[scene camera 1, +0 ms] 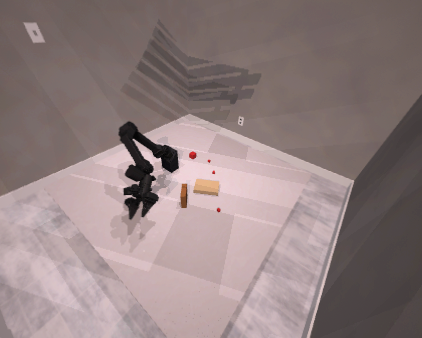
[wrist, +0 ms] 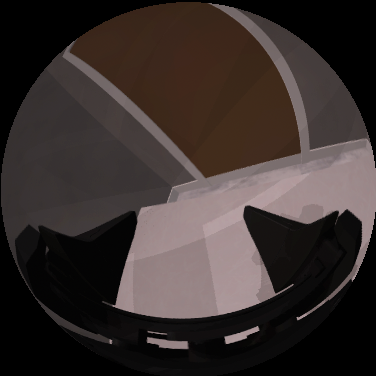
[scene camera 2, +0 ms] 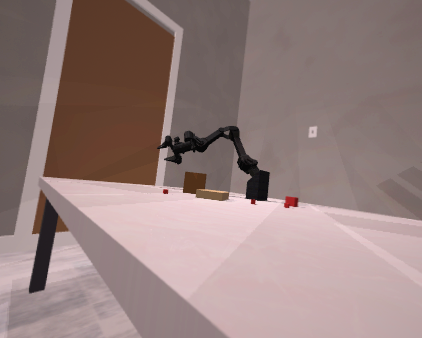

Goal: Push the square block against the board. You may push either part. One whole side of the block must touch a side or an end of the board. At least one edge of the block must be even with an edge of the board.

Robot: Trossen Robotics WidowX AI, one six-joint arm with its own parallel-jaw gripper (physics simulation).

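Frame: origin at the arm's base, x ahead, y left, z up, level; metres.
Seen in the pictures: gripper, between the fingertips: point(scene camera 1: 136, 218) point(wrist: 190, 214) point(scene camera 2: 160, 154); arm's base, origin of its link: point(scene camera 1: 168, 154) point(scene camera 2: 258, 177).
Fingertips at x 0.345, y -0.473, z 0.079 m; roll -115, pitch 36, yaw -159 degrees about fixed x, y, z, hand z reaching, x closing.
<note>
Offsets run from my fingertips to a thing's top centre.
The brown square block @[0.036 m back, 0.318 m left, 0.099 m down] point(scene camera 1: 184, 196) point(scene camera 2: 194, 182) stands upright on a thin edge on the table. The light tan board @[0.004 m back, 0.493 m left, 0.172 m down] point(scene camera 1: 206, 187) point(scene camera 2: 212, 195) lies flat near it, to its right in scene camera 1, with a narrow gap between them. My gripper point(scene camera 1: 138, 216) point(scene camera 2: 162, 154) point(wrist: 190, 214) is open and empty, held above the table to the left of the block in scene camera 1, apart from both parts. Neither part shows in the wrist view.
A larger red cube @[0.311 m back, 0.682 m left, 0.161 m down] point(scene camera 1: 192, 155) point(scene camera 2: 291, 201) and several small red pieces lie around the board; one small red piece @[0.168 m ahead, 0.400 m left, 0.185 m down] point(scene camera 1: 218, 210) point(scene camera 2: 165, 191) is below its right end in scene camera 1. The arm's black base point(scene camera 1: 170, 159) point(scene camera 2: 258, 185) stands behind the block.
</note>
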